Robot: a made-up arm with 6 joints. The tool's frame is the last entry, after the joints. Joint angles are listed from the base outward. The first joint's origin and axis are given. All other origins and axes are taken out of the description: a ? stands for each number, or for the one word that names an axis. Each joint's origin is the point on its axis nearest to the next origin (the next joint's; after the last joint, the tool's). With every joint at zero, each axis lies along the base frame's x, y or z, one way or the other. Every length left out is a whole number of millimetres.
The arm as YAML. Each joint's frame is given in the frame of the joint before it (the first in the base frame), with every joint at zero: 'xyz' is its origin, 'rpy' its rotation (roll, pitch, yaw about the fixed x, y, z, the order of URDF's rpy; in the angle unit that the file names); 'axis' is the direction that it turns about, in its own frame. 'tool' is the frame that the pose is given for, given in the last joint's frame.
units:
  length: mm
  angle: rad
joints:
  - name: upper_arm
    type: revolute
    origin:
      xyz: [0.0, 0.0, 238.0]
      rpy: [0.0, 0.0, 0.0]
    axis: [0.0, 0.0, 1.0]
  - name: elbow
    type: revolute
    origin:
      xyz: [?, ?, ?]
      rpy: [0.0, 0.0, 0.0]
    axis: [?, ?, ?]
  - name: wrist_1
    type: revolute
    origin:
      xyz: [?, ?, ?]
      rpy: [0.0, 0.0, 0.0]
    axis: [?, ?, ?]
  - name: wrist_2
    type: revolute
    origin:
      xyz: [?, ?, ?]
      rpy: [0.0, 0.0, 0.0]
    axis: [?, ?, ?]
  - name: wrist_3
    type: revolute
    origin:
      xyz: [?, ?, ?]
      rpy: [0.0, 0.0, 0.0]
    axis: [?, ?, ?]
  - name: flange
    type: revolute
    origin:
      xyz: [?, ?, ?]
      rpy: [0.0, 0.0, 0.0]
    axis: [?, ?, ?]
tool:
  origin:
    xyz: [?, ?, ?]
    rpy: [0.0, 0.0, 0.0]
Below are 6 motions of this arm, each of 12 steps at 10 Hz.
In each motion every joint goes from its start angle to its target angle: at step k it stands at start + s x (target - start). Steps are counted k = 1, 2, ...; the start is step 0. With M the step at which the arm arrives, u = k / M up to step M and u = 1 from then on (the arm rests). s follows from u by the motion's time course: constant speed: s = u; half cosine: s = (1 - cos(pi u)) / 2; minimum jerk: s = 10 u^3 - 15 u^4 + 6 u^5.
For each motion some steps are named. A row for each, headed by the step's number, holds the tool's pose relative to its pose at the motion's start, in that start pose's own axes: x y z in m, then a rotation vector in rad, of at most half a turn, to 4 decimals.
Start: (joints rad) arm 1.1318 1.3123 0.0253 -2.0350 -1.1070 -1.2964
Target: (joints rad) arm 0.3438 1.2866 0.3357 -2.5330 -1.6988 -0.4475
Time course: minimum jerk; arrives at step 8
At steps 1, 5, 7, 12:
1: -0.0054 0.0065 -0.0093 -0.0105 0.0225 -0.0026
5: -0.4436 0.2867 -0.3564 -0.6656 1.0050 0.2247
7: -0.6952 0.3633 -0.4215 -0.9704 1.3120 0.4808
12: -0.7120 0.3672 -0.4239 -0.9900 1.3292 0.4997

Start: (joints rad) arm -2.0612 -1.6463 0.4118 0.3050 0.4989 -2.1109
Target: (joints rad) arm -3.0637 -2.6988 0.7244 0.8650 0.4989 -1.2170
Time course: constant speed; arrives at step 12
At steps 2, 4, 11, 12:
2: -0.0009 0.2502 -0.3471 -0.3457 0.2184 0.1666
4: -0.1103 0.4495 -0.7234 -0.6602 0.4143 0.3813
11: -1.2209 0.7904 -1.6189 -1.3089 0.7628 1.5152
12: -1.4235 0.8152 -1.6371 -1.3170 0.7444 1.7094

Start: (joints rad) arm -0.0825 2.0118 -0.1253 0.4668 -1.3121 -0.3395
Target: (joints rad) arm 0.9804 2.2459 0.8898 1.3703 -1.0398 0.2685
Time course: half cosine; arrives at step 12
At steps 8, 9, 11, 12:
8: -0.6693 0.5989 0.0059 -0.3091 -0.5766 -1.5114
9: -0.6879 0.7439 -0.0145 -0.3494 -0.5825 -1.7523
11: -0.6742 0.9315 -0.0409 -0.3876 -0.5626 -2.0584
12: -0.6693 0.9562 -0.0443 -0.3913 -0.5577 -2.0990

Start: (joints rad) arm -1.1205 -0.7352 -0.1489 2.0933 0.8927 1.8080
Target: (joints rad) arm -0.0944 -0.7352 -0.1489 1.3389 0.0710 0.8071
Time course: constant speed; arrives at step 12
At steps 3, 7, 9, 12:
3: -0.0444 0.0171 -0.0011 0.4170 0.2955 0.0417
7: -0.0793 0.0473 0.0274 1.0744 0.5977 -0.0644
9: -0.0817 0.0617 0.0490 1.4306 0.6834 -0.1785
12: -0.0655 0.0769 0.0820 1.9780 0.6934 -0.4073

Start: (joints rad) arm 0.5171 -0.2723 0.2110 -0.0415 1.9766 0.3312
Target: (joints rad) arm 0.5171 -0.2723 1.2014 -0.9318 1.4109 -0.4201
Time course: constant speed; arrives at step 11
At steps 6, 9, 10, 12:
6: 0.3691 0.0684 -0.0625 0.4298 -0.1588 -0.5201
9: 0.5677 0.0984 -0.0311 0.7801 -0.3104 -0.7445
10: 0.6345 0.1068 -0.0101 0.9147 -0.3707 -0.8068
12: 0.7008 0.1141 0.0166 1.0575 -0.4351 -0.8613

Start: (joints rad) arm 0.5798 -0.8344 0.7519 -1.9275 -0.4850 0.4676
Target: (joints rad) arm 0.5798 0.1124 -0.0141 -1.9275 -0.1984 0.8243
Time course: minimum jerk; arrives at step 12
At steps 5, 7, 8, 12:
5: -0.1857 -0.6660 -0.1364 0.1151 -0.0071 -0.5888
7: -0.5514 -1.0593 -0.3416 0.1950 0.0708 -1.1172
8: -0.7470 -1.1565 -0.4435 0.2291 0.1343 -1.3503
12: -1.0544 -1.2078 -0.5967 0.2850 0.2695 -1.6997

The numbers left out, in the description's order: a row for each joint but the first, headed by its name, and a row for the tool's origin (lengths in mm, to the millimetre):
elbow: xyz 0.0 0.0 0.0, axis 0.0 1.0 0.0
wrist_1: xyz 0.0 0.0 919.0, axis 0.0 -1.0 0.0
wrist_2: xyz 887.0 0.0 0.0, axis -1.0 0.0 0.0
wrist_3: xyz 0.0 -214.0 0.0, axis 0.0 -1.0 0.0
flange: xyz 0.0 0.0 0.0, axis -1.0 0.0 0.0
tool: xyz 0.0 0.0 0.0

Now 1 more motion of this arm.
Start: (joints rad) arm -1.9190 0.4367 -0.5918 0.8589 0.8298 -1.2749
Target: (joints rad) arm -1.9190 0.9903 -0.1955 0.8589 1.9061 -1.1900
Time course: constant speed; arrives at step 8
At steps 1, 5, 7, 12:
1: 0.0462 -0.0370 0.0015 0.0010 -0.0272 0.1190
5: 0.2226 -0.2040 -0.0299 0.0181 -0.1644 0.5861
7: 0.3023 -0.2965 -0.0684 0.0337 -0.2510 0.8132
12: 0.3392 -0.3443 -0.0933 0.0432 -0.2990 0.9248

